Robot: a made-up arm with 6 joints. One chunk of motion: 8 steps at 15 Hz.
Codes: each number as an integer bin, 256 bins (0 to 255) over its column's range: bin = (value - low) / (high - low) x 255, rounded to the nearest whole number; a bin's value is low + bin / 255 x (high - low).
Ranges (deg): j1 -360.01..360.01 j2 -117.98..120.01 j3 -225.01..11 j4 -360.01..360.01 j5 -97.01..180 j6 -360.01..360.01
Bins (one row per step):
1: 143 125 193 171 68 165
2: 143 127 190 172 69 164
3: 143 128 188 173 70 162
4: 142 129 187 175 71 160
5: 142 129 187 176 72 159
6: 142 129 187 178 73 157
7: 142 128 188 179 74 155
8: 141 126 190 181 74 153
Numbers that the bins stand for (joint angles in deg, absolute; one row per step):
1: 43.77 -1.32 -46.38 122.83 -23.14 105.89
2: 43.77 0.55 -49.16 125.65 -22.05 103.06
3: 43.77 1.48 -51.01 128.47 -20.97 97.41
4: 40.94 2.41 -51.94 134.12 -19.88 91.77
5: 40.94 2.41 -51.94 136.94 -18.80 88.94
6: 40.94 2.41 -51.94 142.59 -17.71 83.30
7: 40.94 1.48 -51.01 145.42 -16.62 77.65
8: 38.12 -0.38 -49.16 151.06 -16.62 72.00

